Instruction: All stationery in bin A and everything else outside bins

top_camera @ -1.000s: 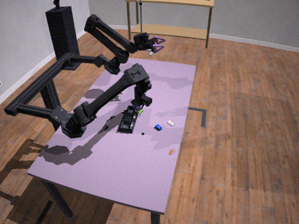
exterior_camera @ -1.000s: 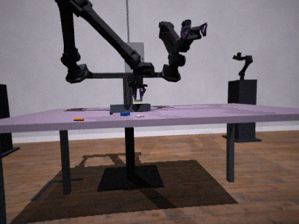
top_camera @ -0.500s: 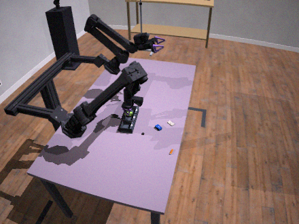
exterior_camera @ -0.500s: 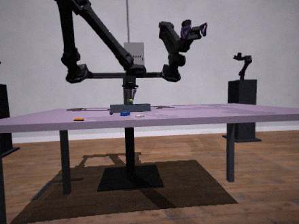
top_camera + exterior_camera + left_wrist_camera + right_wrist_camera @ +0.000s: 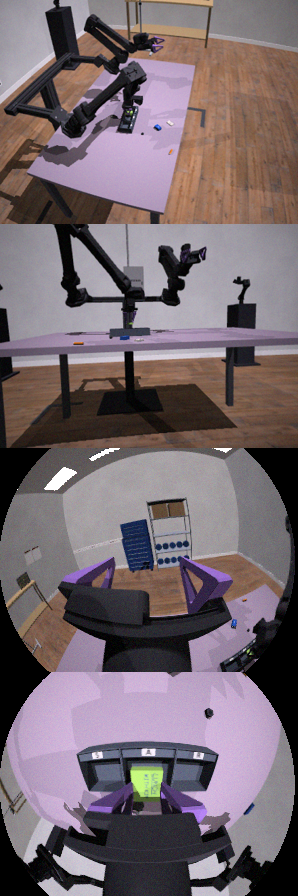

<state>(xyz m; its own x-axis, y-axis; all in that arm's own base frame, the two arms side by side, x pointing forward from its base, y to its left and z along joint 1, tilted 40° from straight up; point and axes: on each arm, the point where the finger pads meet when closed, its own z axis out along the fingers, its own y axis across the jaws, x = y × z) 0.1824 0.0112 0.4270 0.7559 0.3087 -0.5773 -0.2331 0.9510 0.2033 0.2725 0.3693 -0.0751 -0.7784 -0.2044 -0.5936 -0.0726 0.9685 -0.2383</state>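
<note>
Right now my right hand is 6 cm above the dark bin. Also, from my right hand: black item: 13 cm ahead, 12 cm to the right, 8 cm below; green item: 1 cm below; blue item: 22 cm ahead, 3 cm to the right, 8 cm below.
</note>
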